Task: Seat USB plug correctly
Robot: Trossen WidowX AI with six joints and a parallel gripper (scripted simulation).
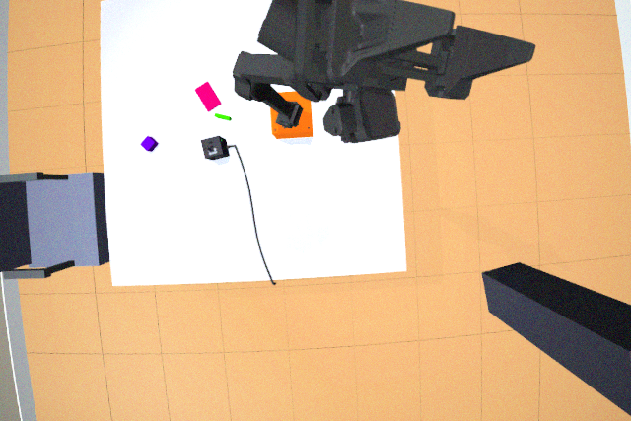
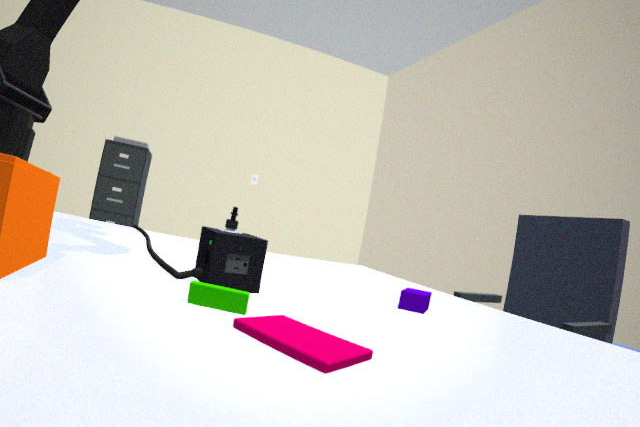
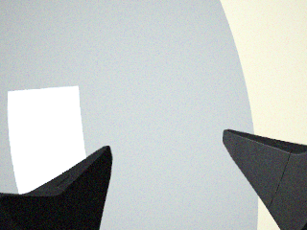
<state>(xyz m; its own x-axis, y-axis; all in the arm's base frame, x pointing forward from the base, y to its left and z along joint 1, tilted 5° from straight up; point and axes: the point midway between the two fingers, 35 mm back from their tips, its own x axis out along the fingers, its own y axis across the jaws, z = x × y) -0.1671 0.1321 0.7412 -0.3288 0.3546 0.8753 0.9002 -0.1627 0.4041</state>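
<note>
Now: the USB plug 780 mm below my gripper tip, 490 mm ahead of it and 160 mm to the right of it. From my gripper tip the other things lie so: flat pink slab: 860 mm below, 490 mm ahead, 410 mm to the right; then green block: 860 mm below, 440 mm ahead, 310 mm to the right; then USB socket: 800 mm below, 490 mm ahead, 160 mm to the right.
</note>
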